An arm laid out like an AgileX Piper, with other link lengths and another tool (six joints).
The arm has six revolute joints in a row. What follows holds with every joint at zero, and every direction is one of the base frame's. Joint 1 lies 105.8 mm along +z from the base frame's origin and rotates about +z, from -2.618 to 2.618 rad. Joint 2 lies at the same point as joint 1 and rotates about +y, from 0 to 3.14 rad. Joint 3 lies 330.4 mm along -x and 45.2 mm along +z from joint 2 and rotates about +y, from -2.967 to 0 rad. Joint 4 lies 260.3 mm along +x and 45.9 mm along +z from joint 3 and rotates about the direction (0.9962, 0, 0.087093), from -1.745 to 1.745 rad. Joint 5 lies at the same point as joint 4 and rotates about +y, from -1.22 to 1.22 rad. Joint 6 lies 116 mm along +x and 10.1 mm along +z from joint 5 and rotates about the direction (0.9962, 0, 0.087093), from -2.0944 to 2.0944 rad. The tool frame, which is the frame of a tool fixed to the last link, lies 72.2 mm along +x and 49 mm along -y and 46.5 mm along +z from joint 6; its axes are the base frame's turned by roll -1.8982, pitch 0.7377 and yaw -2.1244 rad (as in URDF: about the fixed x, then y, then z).
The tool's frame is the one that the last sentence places.
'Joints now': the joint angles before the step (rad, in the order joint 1, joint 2, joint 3, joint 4, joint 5, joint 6). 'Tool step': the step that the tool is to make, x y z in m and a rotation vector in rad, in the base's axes. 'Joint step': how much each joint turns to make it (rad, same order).
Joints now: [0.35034, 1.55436, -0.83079, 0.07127, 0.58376, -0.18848]
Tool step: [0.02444, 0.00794, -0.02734, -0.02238, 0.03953, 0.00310]
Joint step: [-0.00001, 0.13093, -0.06376, -0.00884, -0.02246, 0.00127]
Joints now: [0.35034, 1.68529, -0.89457, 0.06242, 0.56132, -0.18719]
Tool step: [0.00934, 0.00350, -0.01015, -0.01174, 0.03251, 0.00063]
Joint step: [-0.00001, 0.05364, -0.04524, -0.00192, 0.02615, 0.00191]
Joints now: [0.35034, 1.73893, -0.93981, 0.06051, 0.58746, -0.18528]
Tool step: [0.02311, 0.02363, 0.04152, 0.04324, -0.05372, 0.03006]
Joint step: [0.02222, -0.01052, -0.14261, 0.02958, 0.08878, -0.02100]
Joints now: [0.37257, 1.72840, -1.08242, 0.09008, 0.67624, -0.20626]
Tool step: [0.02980, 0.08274, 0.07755, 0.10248, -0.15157, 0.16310]
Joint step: [0.10986, 0.02253, -0.25844, 0.06777, 0.06280, -0.08303]
